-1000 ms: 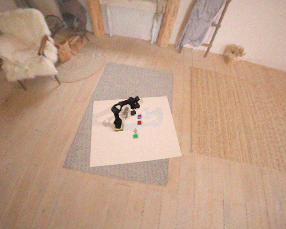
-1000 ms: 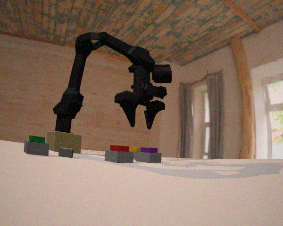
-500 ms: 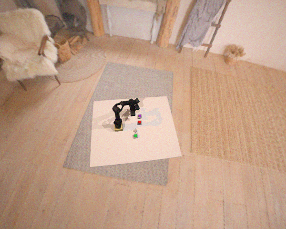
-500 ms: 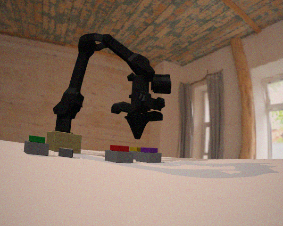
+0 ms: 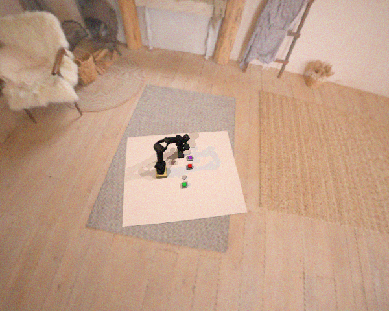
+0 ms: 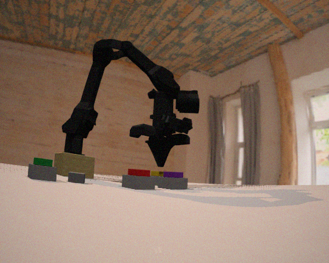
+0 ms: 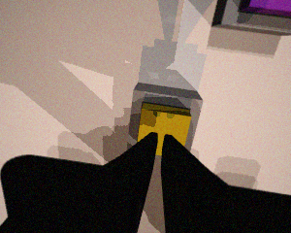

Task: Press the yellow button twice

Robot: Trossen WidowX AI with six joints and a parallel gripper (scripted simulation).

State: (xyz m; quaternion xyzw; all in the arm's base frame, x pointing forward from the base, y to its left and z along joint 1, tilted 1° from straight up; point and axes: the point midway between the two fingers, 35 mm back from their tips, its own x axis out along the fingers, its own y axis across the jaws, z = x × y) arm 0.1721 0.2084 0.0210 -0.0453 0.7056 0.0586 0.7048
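The yellow button is 2 cm below my gripper tip. Round my gripper tip: purple button 10 cm ahead, 4 cm to the right, 2 cm below; red button 13 cm to the right, 10 cm ahead, 2 cm below; small grey block 24 cm to the right, 5 cm ahead, 4 cm below.
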